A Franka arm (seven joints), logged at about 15 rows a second.
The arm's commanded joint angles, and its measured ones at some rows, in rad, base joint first. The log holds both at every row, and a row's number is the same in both.
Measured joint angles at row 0:
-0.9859 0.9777 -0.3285 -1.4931 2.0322 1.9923 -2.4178
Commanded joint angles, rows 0 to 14:
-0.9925 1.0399 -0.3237 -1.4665 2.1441 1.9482 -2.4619
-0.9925 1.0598 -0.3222 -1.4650 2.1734 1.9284 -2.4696
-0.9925 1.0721 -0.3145 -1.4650 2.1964 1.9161 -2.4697
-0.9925 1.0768 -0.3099 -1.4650 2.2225 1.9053 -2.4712
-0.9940 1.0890 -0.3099 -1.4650 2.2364 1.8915 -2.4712
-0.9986 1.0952 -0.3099 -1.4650 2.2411 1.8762 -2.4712
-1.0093 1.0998 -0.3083 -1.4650 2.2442 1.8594 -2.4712
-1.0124 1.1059 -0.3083 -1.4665 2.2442 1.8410 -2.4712
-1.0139 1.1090 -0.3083 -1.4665 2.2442 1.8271 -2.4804
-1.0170 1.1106 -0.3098 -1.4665 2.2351 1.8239 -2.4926
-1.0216 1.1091 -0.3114 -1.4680 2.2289 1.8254 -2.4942
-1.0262 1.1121 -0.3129 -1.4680 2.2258 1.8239 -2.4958
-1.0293 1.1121 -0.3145 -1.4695 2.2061 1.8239 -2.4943
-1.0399 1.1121 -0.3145 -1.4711 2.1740 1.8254 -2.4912
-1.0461 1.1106 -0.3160 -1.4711 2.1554 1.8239 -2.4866
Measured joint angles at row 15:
-1.0223 1.0961 -0.3198 -1.4890 2.1963 1.8253 -2.4822
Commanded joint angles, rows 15 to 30:
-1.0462 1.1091 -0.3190 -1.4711 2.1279 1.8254 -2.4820
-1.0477 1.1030 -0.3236 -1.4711 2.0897 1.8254 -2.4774
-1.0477 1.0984 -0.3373 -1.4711 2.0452 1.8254 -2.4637
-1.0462 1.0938 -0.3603 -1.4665 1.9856 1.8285 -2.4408
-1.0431 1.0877 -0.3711 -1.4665 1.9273 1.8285 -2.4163
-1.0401 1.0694 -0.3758 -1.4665 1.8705 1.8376 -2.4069
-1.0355 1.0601 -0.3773 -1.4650 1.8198 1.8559 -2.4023
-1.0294 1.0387 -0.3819 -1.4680 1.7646 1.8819 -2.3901
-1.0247 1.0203 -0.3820 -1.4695 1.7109 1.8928 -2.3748
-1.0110 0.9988 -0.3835 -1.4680 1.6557 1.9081 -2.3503
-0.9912 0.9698 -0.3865 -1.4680 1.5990 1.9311 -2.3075
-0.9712 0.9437 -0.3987 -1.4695 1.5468 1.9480 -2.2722
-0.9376 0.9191 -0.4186 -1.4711 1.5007 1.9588 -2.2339
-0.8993 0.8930 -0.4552 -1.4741 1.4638 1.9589 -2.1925
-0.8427 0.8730 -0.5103 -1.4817 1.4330 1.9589 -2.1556
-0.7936 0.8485 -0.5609 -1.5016 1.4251 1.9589 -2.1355
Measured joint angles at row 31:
-0.8865 0.9142 -0.4762 -1.4450 1.4658 1.9424 -2.1843
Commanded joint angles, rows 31 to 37:
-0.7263 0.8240 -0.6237 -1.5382 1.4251 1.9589 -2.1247
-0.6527 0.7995 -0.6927 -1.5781 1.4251 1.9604 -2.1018
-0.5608 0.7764 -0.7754 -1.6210 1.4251 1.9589 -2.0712
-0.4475 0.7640 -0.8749 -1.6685 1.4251 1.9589 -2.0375
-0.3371 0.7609 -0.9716 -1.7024 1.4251 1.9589 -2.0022
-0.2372 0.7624 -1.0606 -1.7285 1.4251 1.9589 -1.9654
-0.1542 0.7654 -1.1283 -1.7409 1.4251 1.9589 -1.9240
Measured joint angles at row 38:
-0.3315 0.7998 -0.9960 -1.6533 1.4395 1.9406 -1.9889
